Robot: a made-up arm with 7 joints.
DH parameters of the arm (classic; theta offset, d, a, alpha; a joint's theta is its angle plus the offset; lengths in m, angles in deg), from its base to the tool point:
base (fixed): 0 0 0 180
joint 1: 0 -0.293 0 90
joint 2: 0 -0.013 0 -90
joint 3: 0 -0.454 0 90
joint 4: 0 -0.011 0 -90
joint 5: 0 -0.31 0 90
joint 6: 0 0 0 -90
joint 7: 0 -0.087 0 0
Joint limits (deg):
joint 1: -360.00..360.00
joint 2: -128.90..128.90
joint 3: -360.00..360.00
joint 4: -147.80..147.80
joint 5: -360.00..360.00
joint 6: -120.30..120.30
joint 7: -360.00..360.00
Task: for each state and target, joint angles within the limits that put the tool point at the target. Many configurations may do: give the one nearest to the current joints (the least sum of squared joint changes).
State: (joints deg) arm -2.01 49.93 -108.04 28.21 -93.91 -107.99 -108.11
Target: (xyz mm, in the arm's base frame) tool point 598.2 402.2 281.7
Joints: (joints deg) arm -21.71 85.72 -101.41 29.92 -94.11 -103.76 -108.11
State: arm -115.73 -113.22 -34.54 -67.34 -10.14 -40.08 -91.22
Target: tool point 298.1 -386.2 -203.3
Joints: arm -104.07 -110.76 -27.64 -60.46 -9.24 -38.45 -91.22
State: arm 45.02 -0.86 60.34 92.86 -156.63 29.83 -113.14
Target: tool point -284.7 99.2 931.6
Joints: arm 75.97 -36.95 45.51 73.47 -155.51 39.62 -113.14
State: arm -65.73 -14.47 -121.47 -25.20 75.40 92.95 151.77
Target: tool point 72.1 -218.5 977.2
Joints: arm -70.06 -27.83 -113.23 -40.71 79.39 98.58 151.77
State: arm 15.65 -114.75 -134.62 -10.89 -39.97 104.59 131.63
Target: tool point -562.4 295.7 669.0
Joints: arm 34.29 -60.06 -139.43 -22.46 -37.62 112.08 131.63
